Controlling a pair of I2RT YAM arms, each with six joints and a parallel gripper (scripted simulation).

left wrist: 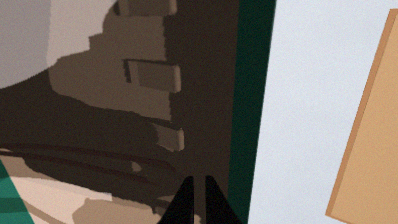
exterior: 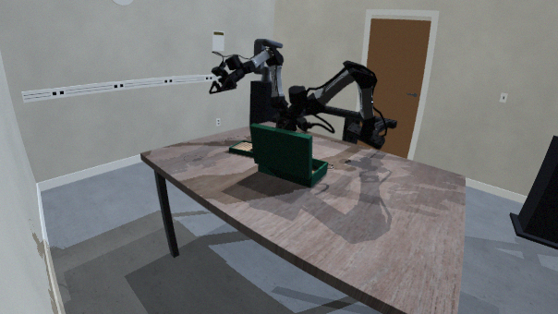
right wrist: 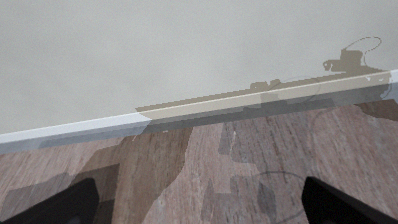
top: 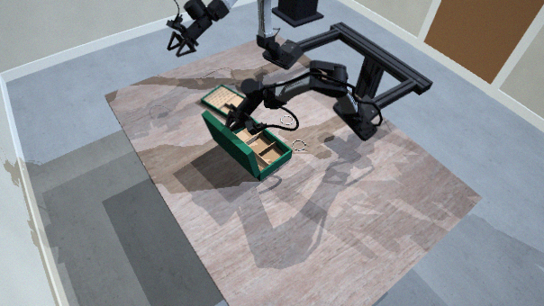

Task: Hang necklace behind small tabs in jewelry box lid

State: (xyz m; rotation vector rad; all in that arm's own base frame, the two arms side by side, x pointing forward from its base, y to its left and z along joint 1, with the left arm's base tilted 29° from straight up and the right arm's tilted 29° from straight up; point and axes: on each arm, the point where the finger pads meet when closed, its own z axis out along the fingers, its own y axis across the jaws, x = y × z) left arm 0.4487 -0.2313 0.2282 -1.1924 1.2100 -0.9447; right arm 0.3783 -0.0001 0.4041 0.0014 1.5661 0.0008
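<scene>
The green jewelry box is 110 mm behind my left hand and 100 mm below it. From my left hand the other things lie so: green-rimmed tray: 200 mm behind, 320 mm to the right, 200 mm below.
</scene>
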